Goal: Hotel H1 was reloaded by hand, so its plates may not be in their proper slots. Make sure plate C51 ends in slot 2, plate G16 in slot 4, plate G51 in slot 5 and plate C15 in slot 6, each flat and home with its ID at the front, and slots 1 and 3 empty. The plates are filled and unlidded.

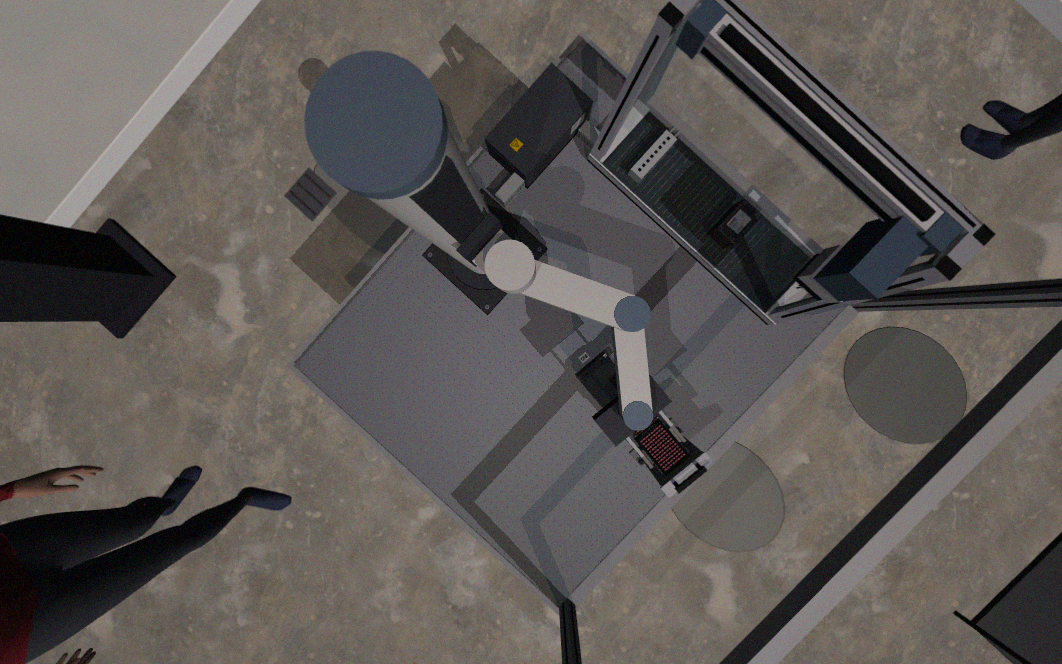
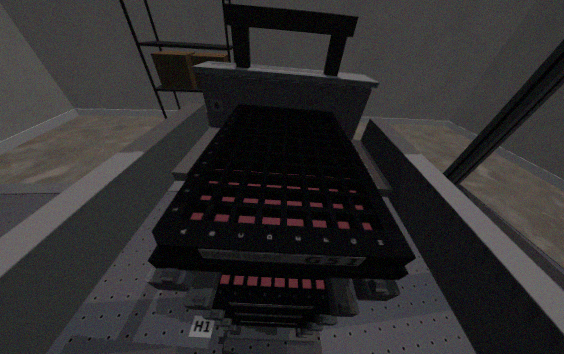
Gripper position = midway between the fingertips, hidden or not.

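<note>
In image 1 I find my gripper point(image 1: 667, 453), and that same image gives me a flat dark stand point(image 1: 601, 380). My gripper appears in image 2 point(image 2: 286, 126) as well.
</note>
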